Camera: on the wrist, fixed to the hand. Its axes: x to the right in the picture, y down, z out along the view.
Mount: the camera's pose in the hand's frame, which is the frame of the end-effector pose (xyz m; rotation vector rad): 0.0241 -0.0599 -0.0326 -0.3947 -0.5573 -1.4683
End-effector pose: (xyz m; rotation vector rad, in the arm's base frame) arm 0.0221 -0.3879 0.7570 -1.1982 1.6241 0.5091
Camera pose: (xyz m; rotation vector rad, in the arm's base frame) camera 0.0597 -0.4495 0.7616 -1.9296 -0.0587 0.1320
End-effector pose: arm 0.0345 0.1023 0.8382 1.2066 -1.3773 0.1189
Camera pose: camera 0.1042 0.0846 0.8309 1.6646 -0.5798 -1.5174
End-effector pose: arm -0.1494 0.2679 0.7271 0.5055 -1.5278 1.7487
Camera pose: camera -0.1145 0.3065 0.7774 1.4698 -1.1521 0.1659
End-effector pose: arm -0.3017 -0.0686 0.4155 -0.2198 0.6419 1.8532
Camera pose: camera -0.2610 -0.0515 0.3582 -0.2940 -0.3045 0.5079
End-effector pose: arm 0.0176 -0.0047 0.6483 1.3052 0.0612 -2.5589
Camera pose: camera 0.0146 0.0529 0.6047 -0.1342 -1.0930 2.0343
